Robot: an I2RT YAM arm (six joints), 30 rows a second.
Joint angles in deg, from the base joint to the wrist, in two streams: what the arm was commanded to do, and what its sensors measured. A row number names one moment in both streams.
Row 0, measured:
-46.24 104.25 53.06 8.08 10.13 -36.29
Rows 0 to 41, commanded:
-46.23 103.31 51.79 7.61 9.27 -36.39
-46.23 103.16 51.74 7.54 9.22 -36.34
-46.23 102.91 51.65 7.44 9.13 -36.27
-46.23 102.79 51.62 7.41 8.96 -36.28
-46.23 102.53 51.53 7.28 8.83 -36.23
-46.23 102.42 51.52 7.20 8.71 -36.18
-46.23 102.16 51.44 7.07 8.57 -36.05
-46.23 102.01 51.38 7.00 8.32 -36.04
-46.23 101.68 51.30 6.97 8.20 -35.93
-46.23 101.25 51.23 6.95 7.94 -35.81
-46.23 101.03 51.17 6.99 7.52 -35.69
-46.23 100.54 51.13 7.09 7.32 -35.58
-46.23 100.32 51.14 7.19 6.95 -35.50
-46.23 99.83 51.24 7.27 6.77 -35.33
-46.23 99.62 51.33 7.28 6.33 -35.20
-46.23 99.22 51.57 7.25 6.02 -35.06
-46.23 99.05 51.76 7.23 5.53 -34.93
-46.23 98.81 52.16 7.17 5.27 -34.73
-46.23 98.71 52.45 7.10 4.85 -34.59
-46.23 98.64 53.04 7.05 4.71 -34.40
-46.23 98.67 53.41 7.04 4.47 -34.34
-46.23 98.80 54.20 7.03 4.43 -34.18
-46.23 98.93 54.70 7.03 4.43 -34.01
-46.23 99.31 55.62 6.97 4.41 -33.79
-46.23 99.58 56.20 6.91 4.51 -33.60
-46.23 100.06 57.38 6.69 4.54 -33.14
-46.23 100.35 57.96 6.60 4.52 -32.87
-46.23 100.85 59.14 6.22 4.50 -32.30
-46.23 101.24 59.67 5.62 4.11 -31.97
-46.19 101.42 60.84 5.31 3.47 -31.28
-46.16 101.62 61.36 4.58 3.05 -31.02
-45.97 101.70 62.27 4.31 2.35 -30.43
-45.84 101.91 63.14 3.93 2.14 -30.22
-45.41 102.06 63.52 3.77 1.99 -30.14
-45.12 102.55 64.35 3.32 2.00 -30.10
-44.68 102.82 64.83 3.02 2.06 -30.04
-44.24 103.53 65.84 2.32 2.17 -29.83
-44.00 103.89 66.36 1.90 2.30 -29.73
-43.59 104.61 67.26 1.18 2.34 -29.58
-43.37 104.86 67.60 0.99 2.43 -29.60
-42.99 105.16 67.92 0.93 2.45 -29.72
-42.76 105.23 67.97 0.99 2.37 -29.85
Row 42, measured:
-44.05 104.22 66.52 4.34 3.31 -30.79
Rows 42 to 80, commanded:
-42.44 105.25 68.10 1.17 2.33 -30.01
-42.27 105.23 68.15 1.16 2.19 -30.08
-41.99 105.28 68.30 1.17 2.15 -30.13
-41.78 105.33 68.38 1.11 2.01 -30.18
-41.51 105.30 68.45 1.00 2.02 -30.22
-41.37 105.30 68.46 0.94 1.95 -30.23
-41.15 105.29 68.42 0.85 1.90 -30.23
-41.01 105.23 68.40 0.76 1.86 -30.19
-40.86 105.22 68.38 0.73 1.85 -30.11
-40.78 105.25 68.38 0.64 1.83 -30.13
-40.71 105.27 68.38 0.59 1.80 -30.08
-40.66 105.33 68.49 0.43 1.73 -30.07
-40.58 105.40 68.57 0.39 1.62 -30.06
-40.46 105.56 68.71 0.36 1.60 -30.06
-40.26 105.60 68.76 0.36 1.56 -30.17
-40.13 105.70 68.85 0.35 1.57 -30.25
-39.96 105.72 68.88 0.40 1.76 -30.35
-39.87 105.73 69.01 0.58 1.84 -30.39
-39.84 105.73 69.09 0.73 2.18 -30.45
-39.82 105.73 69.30 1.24 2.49 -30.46
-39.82 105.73 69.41 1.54 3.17 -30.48
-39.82 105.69 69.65 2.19 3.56 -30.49
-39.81 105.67 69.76 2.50 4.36 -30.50
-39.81 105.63 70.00 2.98 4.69 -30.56
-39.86 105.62 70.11 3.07 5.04 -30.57
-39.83 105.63 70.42 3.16 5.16 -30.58
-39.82 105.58 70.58 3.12 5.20 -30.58
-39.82 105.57 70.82 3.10 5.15 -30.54
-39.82 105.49 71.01 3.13 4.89 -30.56
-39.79 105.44 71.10 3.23 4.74 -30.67
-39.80 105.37 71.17 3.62 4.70 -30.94
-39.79 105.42 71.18 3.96 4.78 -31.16
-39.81 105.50 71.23 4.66 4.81 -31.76
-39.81 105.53 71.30 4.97 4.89 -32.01
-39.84 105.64 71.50 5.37 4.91 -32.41
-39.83 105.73 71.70 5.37 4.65 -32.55
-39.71 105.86 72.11 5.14 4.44 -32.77
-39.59 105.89 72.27 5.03 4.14 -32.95
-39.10 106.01 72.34 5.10 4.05 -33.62
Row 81, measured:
-39.99 105.80 70.48 4.54 4.58 -31.88
